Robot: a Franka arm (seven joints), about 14 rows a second.
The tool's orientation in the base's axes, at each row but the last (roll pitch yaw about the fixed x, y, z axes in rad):
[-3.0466 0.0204 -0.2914]
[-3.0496 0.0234 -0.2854]
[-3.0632 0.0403 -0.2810]
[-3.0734 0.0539 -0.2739]
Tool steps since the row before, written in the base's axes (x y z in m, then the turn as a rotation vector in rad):
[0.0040 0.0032 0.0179 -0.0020 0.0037 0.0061]
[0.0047 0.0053 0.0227 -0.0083 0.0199 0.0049]
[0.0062 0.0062 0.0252 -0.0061 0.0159 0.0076]
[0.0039 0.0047 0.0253 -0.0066 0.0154 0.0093]
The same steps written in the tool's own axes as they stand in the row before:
[0.0025 -0.0059 -0.0175 -0.0031 -0.0035 -0.0057]
[0.0025 -0.0085 -0.0221 -0.0137 -0.0171 -0.0030]
[0.0032 -0.0096 -0.0247 -0.0106 -0.0141 -0.0061]
[0.0011 -0.0073 -0.0250 -0.0110 -0.0136 -0.0078]

